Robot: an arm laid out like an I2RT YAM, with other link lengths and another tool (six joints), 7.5 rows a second.
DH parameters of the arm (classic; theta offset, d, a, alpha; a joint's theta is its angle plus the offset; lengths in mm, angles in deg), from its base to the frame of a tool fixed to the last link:
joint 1: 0 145.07 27.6 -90
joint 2: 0 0 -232.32 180
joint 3: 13.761 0 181.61 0
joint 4: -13.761 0.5 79.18 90
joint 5: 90 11.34 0 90
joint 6: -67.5 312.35 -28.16 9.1
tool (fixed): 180 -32.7 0 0
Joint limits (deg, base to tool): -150..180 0..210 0..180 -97..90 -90..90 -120..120
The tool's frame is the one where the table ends.
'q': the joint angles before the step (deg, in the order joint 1, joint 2, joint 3, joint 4, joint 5, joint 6). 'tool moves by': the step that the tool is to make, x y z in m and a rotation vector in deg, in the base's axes. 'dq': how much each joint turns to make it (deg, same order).
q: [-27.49, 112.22, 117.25, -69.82, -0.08, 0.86]
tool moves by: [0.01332, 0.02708, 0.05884, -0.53, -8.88, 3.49]
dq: [1.47, -9.11, 0.00, -0.94, -4.06, -0.04]
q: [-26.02, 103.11, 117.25, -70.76, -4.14, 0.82]
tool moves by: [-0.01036, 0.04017, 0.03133, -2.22, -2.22, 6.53]
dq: [4.92, -6.85, -0.01, -4.06, 0.02, -1.98]
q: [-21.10, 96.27, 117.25, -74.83, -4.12, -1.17]
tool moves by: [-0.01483, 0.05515, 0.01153, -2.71, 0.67, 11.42]
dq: [8.09, -4.42, -0.02, -4.54, 0.29, -4.35]
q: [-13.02, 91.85, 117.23, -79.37, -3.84, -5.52]
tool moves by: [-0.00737, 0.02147, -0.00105, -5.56, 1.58, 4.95]
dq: [8.85, -1.19, -0.53, -1.39, 6.93, -0.18]
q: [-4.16, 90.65, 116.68, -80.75, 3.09, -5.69]
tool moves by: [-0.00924, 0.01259, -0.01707, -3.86, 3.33, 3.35]
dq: [5.99, 0.00, -3.72, 0.46, 4.73, 0.02]
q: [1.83, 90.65, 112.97, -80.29, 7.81, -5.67]
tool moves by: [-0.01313, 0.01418, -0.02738, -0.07, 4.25, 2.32]
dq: [2.58, -0.02, -6.28, 1.97, -0.01, 0.31]
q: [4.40, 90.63, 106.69, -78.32, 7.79, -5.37]
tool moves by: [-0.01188, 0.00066, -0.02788, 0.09, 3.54, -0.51]
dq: [0.20, -0.13, -7.24, 3.49, -0.02, 0.81]
